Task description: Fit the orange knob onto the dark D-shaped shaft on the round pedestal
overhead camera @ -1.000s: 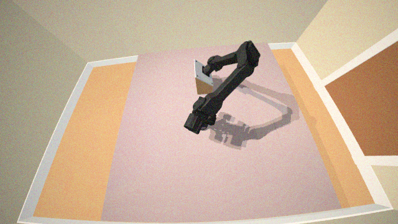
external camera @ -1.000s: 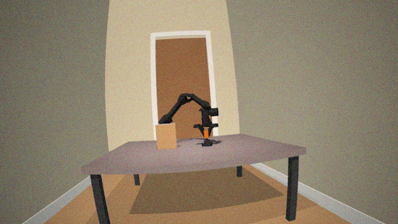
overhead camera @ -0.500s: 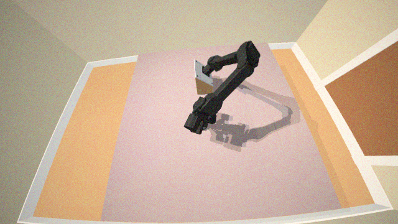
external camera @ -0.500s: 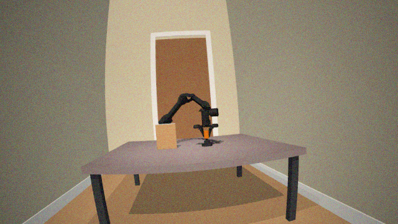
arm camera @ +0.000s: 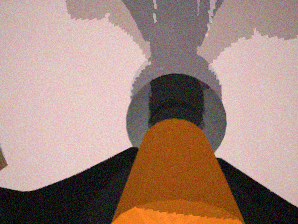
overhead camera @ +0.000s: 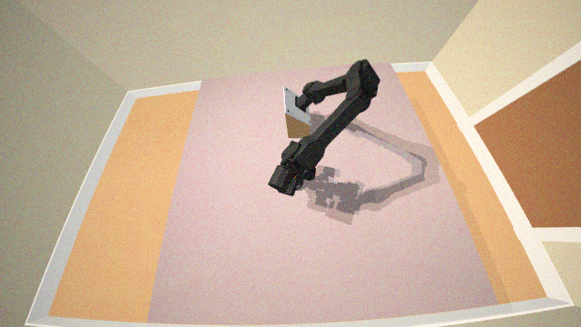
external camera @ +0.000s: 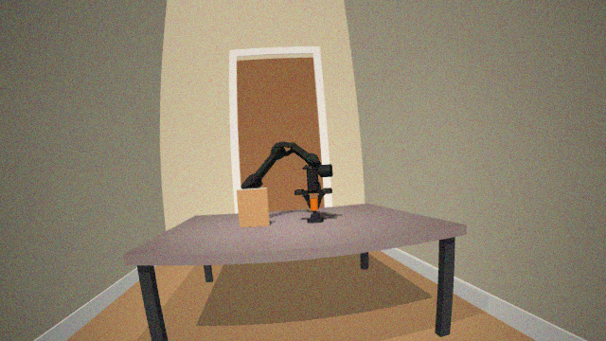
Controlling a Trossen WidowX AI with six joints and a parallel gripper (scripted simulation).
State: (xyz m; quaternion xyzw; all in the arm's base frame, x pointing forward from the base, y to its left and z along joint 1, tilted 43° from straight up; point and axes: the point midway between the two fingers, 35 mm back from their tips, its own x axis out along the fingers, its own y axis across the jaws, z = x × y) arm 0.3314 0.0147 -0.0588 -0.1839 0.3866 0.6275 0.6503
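Right now the orange knob is 2 cm above my gripper tip. The rest, counted from my gripper tip: dark pedestal: 4 cm below.
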